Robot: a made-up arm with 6 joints.
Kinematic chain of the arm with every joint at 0, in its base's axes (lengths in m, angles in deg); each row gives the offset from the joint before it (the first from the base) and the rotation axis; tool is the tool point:
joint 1: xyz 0 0 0.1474 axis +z
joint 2: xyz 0 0 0 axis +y
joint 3: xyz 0 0 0.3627 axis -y
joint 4: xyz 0 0 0 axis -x
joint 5: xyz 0.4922 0 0 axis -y
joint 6: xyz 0 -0.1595 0 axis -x
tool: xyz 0 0 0
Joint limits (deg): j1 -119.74..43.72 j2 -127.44..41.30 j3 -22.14..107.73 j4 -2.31..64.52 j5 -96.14..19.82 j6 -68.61..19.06
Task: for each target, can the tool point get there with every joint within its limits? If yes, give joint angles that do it. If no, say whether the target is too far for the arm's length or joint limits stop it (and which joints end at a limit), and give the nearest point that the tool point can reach.
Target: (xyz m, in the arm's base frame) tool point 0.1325 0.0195 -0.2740
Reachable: no: joint limits stop it (at a limit: joint 2, joint 3, joint 4) | nearest point 0.4758 0.0700 -0.0232 | short by 0.428 m
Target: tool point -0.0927 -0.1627 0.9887
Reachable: yes | joints -66.72 -2.19 66.53 20.46 -67.31 -25.29
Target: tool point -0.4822 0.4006 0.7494
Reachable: yes | joints -53.66 -49.45 76.86 18.77 -3.51 -16.89
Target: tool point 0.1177 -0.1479 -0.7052
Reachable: no: joint limits stop it (at a limit: joint 1, joint 2, joint 3, joint 4) | nearest point -0.2785 -0.3612 -0.5594 | short by 0.473 m
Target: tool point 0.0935 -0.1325 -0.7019
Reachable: no: joint limits stop it (at a limit: joint 1, joint 2, joint 3, joint 4) | nearest point -0.2785 -0.3612 -0.5594 | short by 0.459 m
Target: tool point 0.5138 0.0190 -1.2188
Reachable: no: too far | nearest point 0.1641 0.4256 -0.5594 | short by 0.850 m
